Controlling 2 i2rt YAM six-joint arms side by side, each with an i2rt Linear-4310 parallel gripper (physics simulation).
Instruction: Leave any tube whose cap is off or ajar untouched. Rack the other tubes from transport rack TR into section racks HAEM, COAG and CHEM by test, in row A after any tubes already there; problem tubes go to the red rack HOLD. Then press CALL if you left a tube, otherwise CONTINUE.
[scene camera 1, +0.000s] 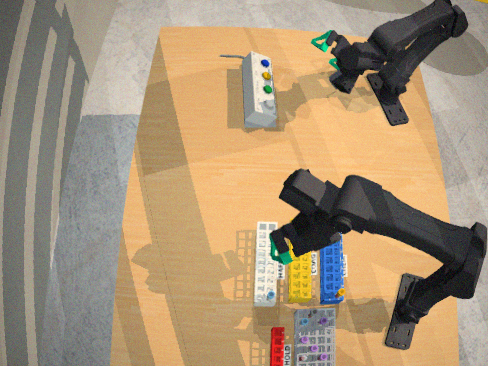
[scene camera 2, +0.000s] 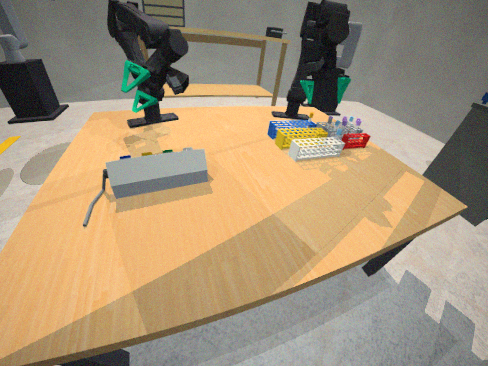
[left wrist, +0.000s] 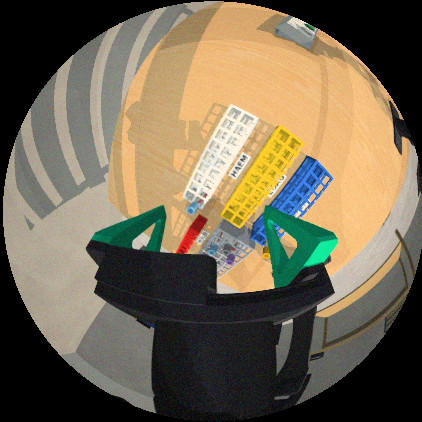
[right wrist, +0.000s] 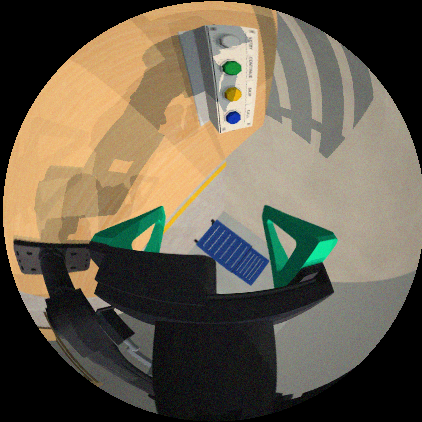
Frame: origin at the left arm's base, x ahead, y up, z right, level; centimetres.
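Seen in the pictures: left gripper, between the fingertips: (scene camera 1: 291, 249) (scene camera 2: 323, 103) (left wrist: 214, 210); right gripper, between the fingertips: (scene camera 1: 320, 51) (scene camera 2: 129, 102) (right wrist: 213, 210); left arm's base, origin of its link: (scene camera 1: 405, 311) (scene camera 2: 290, 116); right arm's base, origin of its link: (scene camera 1: 387, 98) (scene camera 2: 153, 120) (right wrist: 50, 257).
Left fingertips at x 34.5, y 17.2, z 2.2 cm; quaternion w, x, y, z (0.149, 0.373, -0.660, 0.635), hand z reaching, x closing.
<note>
Pixels of each thing's top centre, then the offset from my left fingertips to it. "pt": a spot on its surface instead.
- purple-capped tube, centre of its top: (left wrist: 229, 262) (scene camera 1: 324, 320) dz -11.4, dx -12.4, dy -7.8 cm
- White HAEM, centre of its top: (left wrist: 214, 160) (scene camera 1: 266, 261) (scene camera 2: 319, 141) dz -0.9, dx +4.3, dy -11.5 cm
- Yellow COAG, centre of its top: (left wrist: 259, 181) (scene camera 1: 301, 257) (scene camera 2: 304, 131) dz +2.5, dx -3.1, dy -11.5 cm
- Blue CHEM, centre of its top: (left wrist: 291, 210) (scene camera 1: 333, 260) (scene camera 2: 294, 122) dz +4.2, dx -10.8, dy -11.5 cm
- orange-capped tube, centre of its top: (left wrist: 266, 255) (scene camera 1: 342, 291) dz -3.7, dx -14.4, dy -7.8 cm
- grey button box, centre of its top: (right wrist: 251, 80) (scene camera 2: 156, 151) (scene camera 1: 259, 78) dz +46.8, dx +21.4, dy -8.8 cm
- blue CALL, centre of its top: (right wrist: 236, 119) (scene camera 1: 266, 61) dz +54.8, dx +21.7, dy -9.7 cm
- green CONTINUE, centre of its top: (right wrist: 236, 68) (scene camera 1: 268, 87) dz +45.4, dx +18.1, dy -9.7 cm
- cable, a spot on its surface: (scene camera 2: 94, 202) pt dz +59.7, dx +31.2, dy -16.7 cm
Transport rack TR, grey (scene camera 1: 327, 311) (left wrist: 235, 232), holds several tubes, among them a light-blue-capped tube (scene camera 1: 304, 321) (left wrist: 213, 249) and a purple-capped tube (scene camera 1: 323, 320) (left wrist: 230, 259); cap seating is too small to tell. White HAEM (scene camera 1: 259, 280) (scene camera 2: 316, 150) (left wrist: 220, 152) holds a light-blue-capped tube (scene camera 1: 270, 295) (left wrist: 192, 207). Yellow COAG (scene camera 1: 300, 280) (left wrist: 262, 175) shows no tube. Blue CHEM (scene camera 1: 331, 272) (left wrist: 305, 185) holds an orange-capped tube (scene camera 1: 341, 292) (left wrist: 266, 253). Red HOLD (scene camera 1: 277, 347) (scene camera 2: 356, 141) lies beside TR. My left gripper (scene camera 1: 281, 254) (scene camera 2: 324, 101) (left wrist: 214, 210) is open above the racks. My right gripper (scene camera 1: 327, 55) (scene camera 2: 129, 100) (right wrist: 213, 210) is open, empty.
A grey button box (scene camera 2: 157, 172) (left wrist: 295, 35) stands far from the racks, with blue CALL (scene camera 1: 265, 63) (right wrist: 233, 117) and green CONTINUE (scene camera 1: 268, 89) (right wrist: 231, 67) buttons. A cable (scene camera 2: 95, 202) sticks out from its end. My left arm partly covers COAG and CHEM in scene camera 1.
</note>
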